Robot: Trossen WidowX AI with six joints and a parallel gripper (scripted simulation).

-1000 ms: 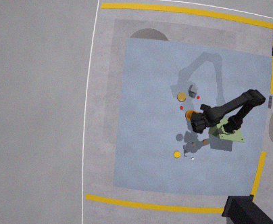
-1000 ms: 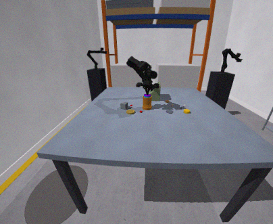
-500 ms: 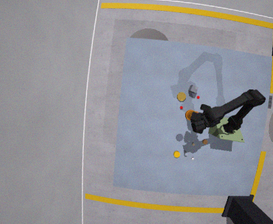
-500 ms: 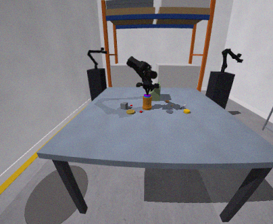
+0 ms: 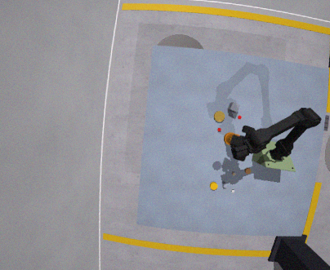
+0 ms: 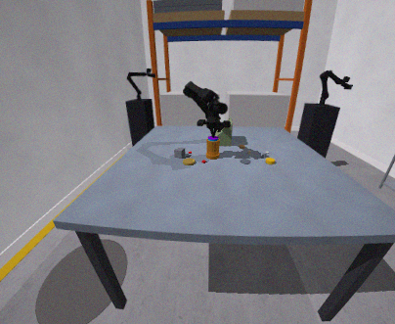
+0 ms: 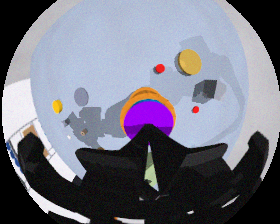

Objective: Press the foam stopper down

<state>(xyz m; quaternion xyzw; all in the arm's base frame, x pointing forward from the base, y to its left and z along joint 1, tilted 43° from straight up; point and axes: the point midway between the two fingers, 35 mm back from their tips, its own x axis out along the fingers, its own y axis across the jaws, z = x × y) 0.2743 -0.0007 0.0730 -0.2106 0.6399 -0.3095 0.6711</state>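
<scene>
The purple foam stopper is 5 cm below my hand. The rest, counted from my hand: grey disc 5 cm ahead, 19 cm to the left, 16 cm below; grey cube 2 cm ahead, 21 cm to the right, 13 cm below; small piece 17 cm behind, 20 cm to the left, 15 cm below.
</scene>
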